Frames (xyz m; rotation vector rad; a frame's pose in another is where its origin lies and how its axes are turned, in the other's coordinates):
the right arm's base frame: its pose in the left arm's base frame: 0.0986 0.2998 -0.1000 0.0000 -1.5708 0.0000
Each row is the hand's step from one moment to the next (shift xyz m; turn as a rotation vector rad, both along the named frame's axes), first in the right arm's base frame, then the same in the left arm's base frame.
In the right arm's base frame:
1: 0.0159 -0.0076 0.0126 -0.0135 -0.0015 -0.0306
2: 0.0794 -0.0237 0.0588 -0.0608 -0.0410 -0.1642
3: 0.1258 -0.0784 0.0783 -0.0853 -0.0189 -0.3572
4: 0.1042 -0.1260 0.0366 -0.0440 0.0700 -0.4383
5: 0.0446 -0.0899 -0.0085 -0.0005 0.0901 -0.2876
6: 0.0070 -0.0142 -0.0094 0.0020 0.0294 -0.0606
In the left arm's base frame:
1: -0.0126 -0.0076 0.0159 0.0306 -0.0015 -0.0135
2: -0.0588 -0.0237 0.0794 0.1642 -0.0410 -0.0608
3: -0.0783 -0.0784 0.1258 0.3572 -0.0189 -0.0853
4: -0.0366 -0.1260 0.1042 0.4383 0.0700 -0.0440
5: 0.0085 -0.0899 0.0446 0.2876 0.0901 -0.0005
6: 0.0094 -0.0142 0.0070 0.0606 0.0294 0.0020

